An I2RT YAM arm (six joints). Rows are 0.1 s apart.
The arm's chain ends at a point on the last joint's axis. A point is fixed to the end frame.
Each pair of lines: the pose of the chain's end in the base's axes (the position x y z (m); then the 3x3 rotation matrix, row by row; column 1 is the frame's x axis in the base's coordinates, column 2 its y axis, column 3 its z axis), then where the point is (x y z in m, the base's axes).
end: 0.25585, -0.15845, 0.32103; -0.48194, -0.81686, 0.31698; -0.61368, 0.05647, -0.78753; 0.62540, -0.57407, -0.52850
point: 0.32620 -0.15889 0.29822
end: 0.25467, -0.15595, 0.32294; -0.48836, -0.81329, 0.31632; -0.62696, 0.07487, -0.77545; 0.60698, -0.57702, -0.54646
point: 0.32515 -0.15615 0.30052
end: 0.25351, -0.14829, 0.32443; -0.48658, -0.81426, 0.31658; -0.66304, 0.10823, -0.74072; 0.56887, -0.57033, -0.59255
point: 0.32396 -0.14704 0.30194
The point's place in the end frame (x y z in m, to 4 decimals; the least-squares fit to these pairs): -0.0479 -0.0444 0.0347
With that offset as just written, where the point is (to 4 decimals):
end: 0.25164, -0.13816, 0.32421; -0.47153, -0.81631, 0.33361; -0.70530, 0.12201, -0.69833; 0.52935, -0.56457, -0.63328
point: 0.3220 -0.1340 0.3019
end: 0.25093, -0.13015, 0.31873; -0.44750, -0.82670, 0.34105; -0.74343, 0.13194, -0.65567; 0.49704, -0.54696, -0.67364
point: 0.3209 -0.1231 0.2958
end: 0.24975, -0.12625, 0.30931; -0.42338, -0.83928, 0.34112; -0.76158, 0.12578, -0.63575; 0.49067, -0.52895, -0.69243
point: 0.3191 -0.1174 0.2853
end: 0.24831, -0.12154, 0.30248; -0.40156, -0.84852, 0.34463; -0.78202, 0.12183, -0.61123; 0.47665, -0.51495, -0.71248
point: 0.3172 -0.1107 0.2778
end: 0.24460, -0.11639, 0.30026; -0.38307, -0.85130, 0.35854; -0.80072, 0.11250, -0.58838; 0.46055, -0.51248, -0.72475
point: 0.3132 -0.1034 0.2758
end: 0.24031, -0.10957, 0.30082; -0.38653, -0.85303, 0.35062; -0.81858, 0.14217, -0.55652; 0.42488, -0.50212, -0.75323
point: 0.3089 -0.0960 0.2766
